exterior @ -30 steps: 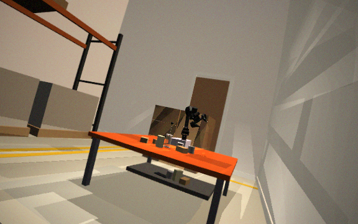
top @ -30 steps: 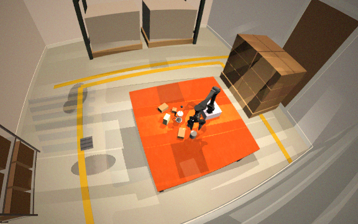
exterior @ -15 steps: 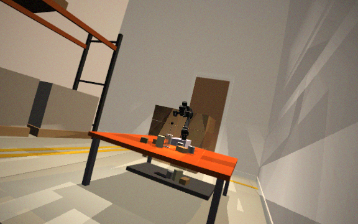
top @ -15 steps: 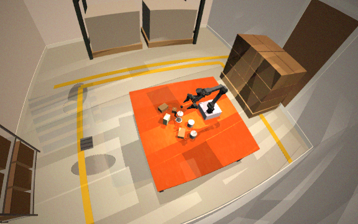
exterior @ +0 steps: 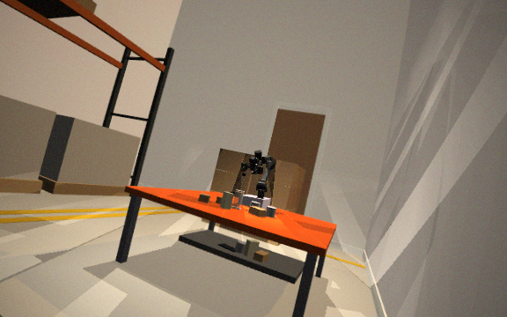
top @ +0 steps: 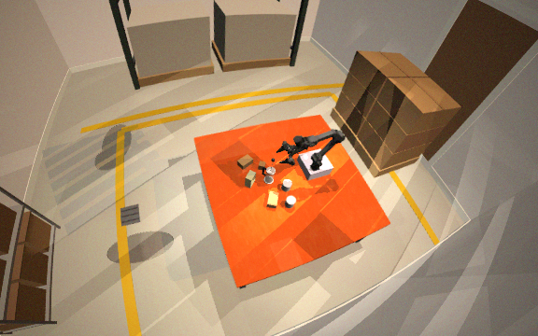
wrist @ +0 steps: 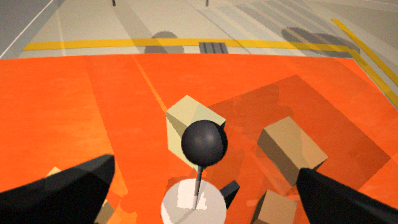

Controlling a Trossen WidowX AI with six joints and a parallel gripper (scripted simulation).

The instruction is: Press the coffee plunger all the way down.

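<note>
The coffee press is 40 mm ahead of my gripper tip, 20 mm to the right of it and 150 mm below it.
</note>
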